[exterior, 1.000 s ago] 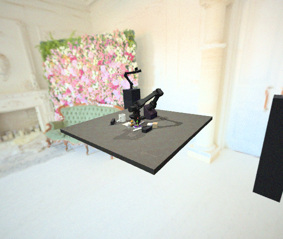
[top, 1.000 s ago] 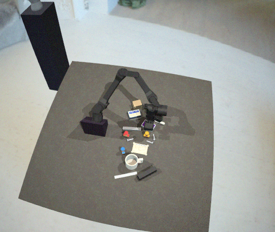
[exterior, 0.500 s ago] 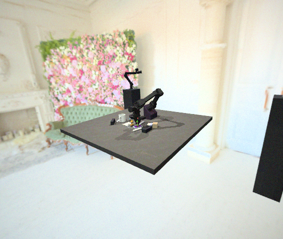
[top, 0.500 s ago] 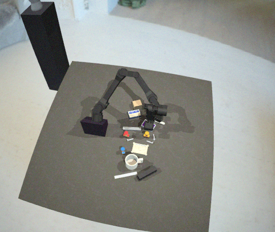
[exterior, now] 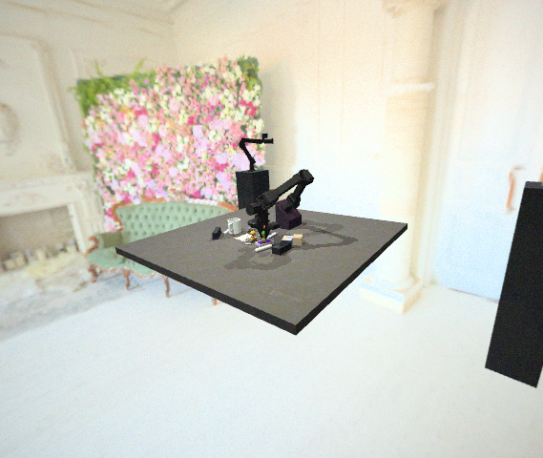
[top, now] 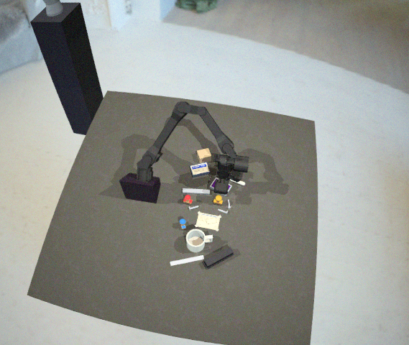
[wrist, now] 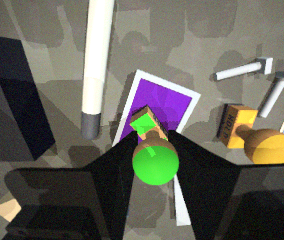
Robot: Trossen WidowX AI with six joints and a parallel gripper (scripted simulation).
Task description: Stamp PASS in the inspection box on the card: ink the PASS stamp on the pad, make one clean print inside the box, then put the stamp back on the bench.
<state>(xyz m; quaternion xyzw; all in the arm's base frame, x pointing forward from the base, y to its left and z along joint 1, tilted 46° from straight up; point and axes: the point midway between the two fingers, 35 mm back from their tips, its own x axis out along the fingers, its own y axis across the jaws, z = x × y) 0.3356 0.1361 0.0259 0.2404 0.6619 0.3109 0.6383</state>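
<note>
Now: the green-knobbed stamp right at my gripper tip. From my gripper tip the other things lie so: purple ink pad: 3 cm below; orange-knobbed stamp: 9 cm to the right, 2 cm below; white marker: 3 cm ahead, 6 cm to the left, 3 cm below.
</note>
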